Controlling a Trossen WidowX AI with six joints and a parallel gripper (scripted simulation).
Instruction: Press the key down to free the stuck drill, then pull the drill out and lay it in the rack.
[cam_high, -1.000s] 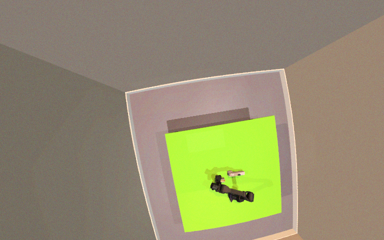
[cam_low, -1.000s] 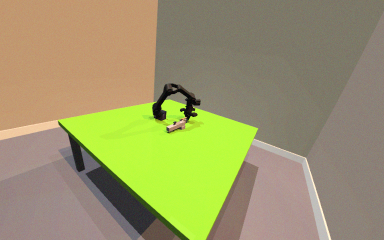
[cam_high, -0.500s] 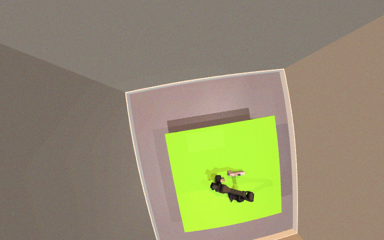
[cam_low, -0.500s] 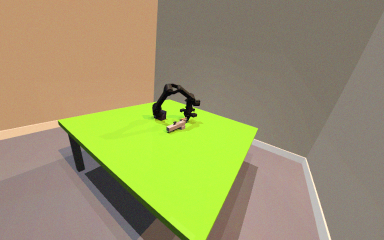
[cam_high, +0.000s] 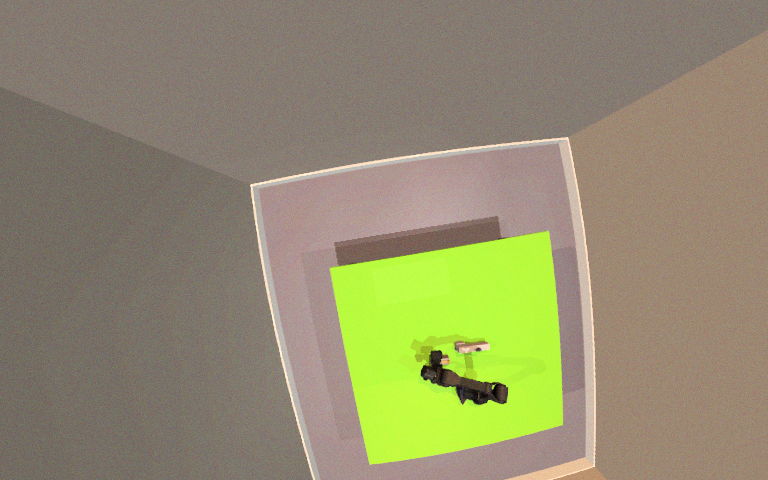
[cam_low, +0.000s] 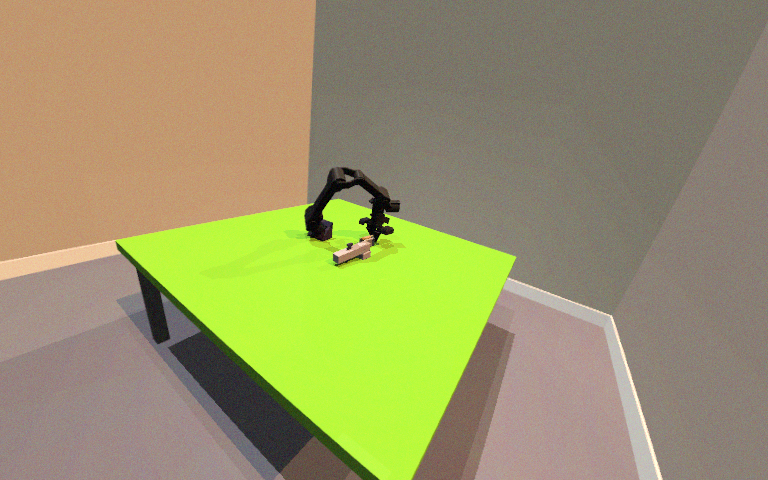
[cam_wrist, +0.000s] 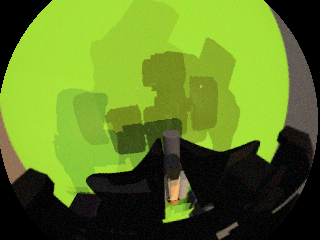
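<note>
Right now the drill is 4 cm to the right of my gripper tip and 3 cm above it. The rest, counted from my gripper tip: holder block 22 cm to the right, 7 cm ahead, 3 cm above; slotted rack 5 cm to the right, 1 cm above; small dark key 25 cm to the right, 7 cm ahead, 4 cm above.
</note>
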